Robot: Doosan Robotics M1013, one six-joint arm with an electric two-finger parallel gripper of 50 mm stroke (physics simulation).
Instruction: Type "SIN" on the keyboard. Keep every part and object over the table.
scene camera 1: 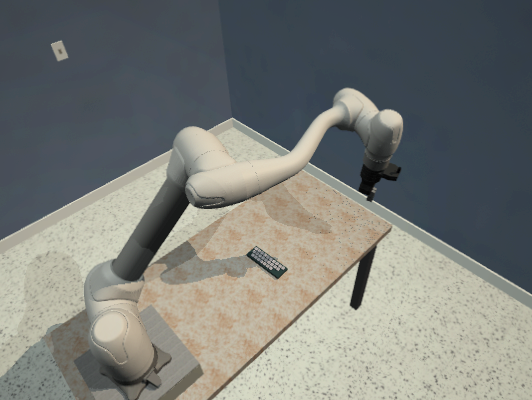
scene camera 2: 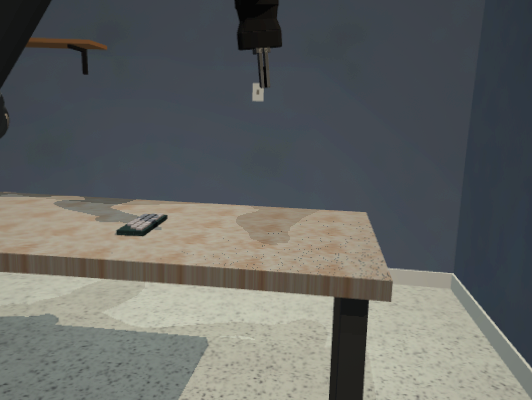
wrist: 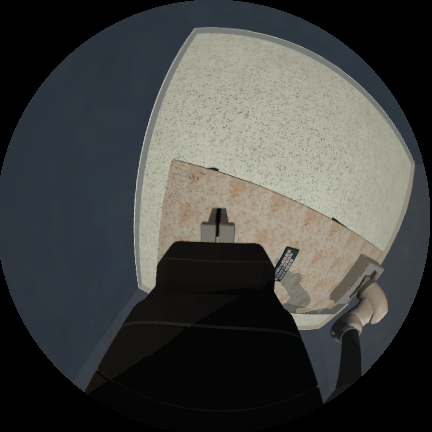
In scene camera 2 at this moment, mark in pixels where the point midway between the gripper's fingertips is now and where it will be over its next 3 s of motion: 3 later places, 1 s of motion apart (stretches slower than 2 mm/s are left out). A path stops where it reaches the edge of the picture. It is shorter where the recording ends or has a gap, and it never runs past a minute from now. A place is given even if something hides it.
The gripper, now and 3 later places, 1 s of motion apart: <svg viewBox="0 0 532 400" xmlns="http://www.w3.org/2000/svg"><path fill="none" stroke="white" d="M264 87L174 137L143 154L139 198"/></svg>
